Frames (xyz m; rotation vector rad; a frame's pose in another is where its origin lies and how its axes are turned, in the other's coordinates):
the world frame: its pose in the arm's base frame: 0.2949 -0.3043 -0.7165 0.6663 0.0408 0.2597
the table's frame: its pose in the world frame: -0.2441 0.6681 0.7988 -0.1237 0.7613 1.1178
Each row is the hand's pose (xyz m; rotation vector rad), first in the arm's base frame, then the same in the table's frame.
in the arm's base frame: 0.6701 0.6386 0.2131 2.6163 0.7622 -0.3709
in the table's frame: 0.9597 -0.6675 0.2314 2.2170 -1.4337 -0.3070
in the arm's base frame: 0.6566 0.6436 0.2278 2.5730 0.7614 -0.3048
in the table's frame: 0.9652 -0.6489 0.2383 2.1598 -1.3991 -0.3104
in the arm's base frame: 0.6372 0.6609 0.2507 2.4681 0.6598 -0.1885
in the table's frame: 0.9832 -0.6217 0.2499 1.9797 -1.4038 -0.3435
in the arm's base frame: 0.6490 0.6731 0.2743 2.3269 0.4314 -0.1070
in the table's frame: 0.9951 -0.6217 0.2765 1.7078 -1.4969 -0.4175
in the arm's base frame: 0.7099 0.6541 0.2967 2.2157 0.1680 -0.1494
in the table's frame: 0.9741 -0.6648 0.3242 1.4737 -1.6656 -0.5254
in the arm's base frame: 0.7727 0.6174 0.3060 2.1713 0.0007 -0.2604
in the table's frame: 0.9352 -0.7150 0.3608 1.3698 -1.8151 -0.6202
